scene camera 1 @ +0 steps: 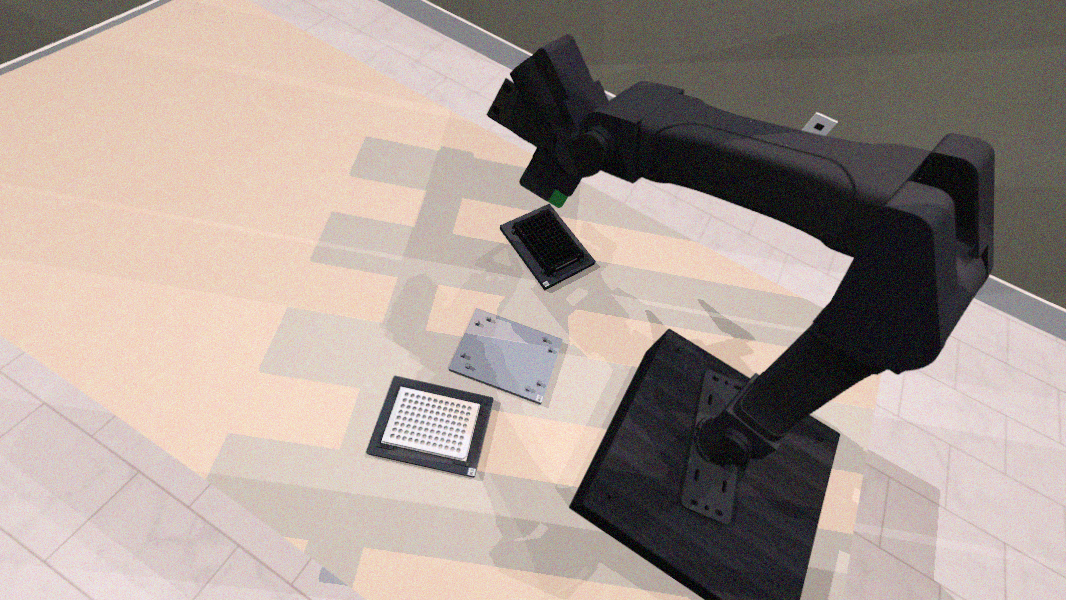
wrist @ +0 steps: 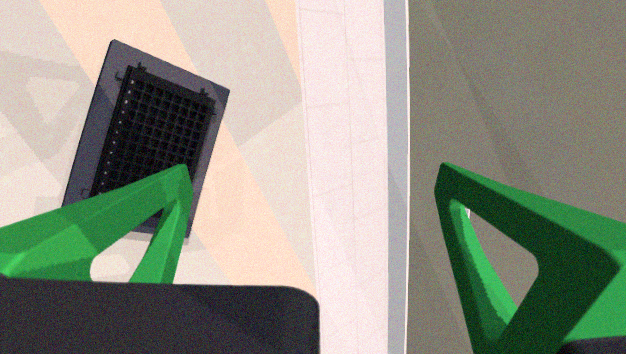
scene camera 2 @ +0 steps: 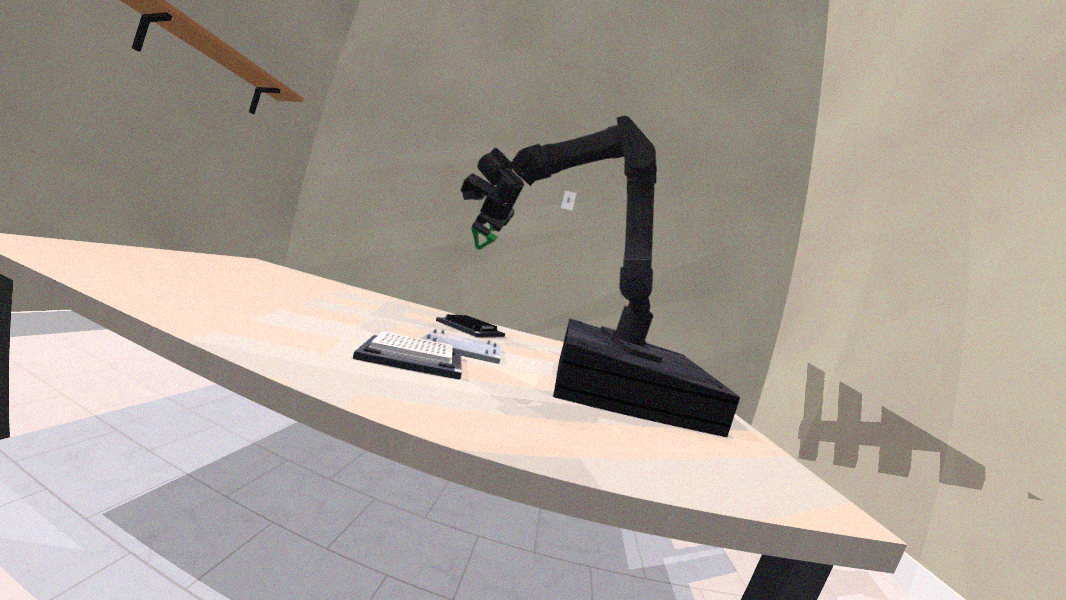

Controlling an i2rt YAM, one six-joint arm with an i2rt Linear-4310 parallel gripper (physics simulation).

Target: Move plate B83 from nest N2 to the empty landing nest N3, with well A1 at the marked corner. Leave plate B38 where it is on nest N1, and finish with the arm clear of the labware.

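Note:
My gripper (scene camera 1: pixel 557 198) (scene camera 2: pixel 483 240) (wrist: pixel 313 177) is open and empty, high above the table near its back edge. A black well plate (scene camera 1: pixel 548 238) (scene camera 2: pixel 471 324) (wrist: pixel 155 130) sits on a dark nest (scene camera 1: pixel 584 262) (wrist: pixel 92 135); in the wrist view it lies left, partly behind the left green finger. A white well plate (scene camera 1: pixel 431 422) (scene camera 2: pixel 412 348) sits on another dark nest (scene camera 1: pixel 481 432) (scene camera 2: pixel 406 365). Between them is the empty grey-blue nest N3 (scene camera 1: pixel 507 357) (scene camera 2: pixel 474 348) with small posts. I cannot read the labels, so which plate is B83 or B38 is unclear.
The arm's black base block (scene camera 1: pixel 634 477) (scene camera 2: pixel 645 387) stands on the table (scene camera 1: pixel 149 149) beside the nests. A wall runs behind the table, with a white outlet (scene camera 1: pixel 828 120) (scene camera 2: pixel 568 200). A wooden shelf (scene camera 2: pixel 216 52) is at the upper left in scene camera 2.

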